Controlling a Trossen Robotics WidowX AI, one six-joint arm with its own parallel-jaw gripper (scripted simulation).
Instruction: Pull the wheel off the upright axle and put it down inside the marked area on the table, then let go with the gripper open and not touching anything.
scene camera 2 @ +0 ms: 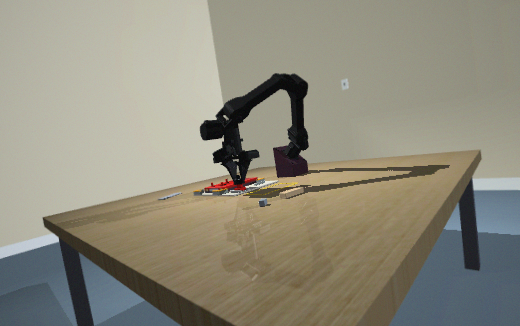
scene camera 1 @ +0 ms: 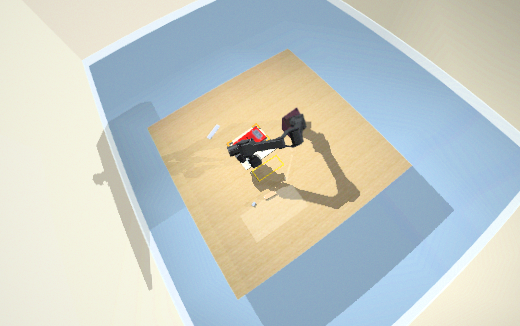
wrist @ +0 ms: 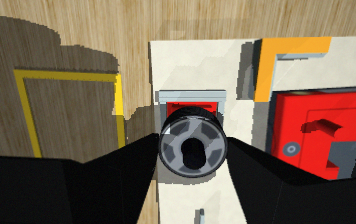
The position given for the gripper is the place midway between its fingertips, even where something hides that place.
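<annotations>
A wheel (wrist: pixel 187 122) is being carried by the gripper (scene camera 2: pixel 239 181).
</annotations>
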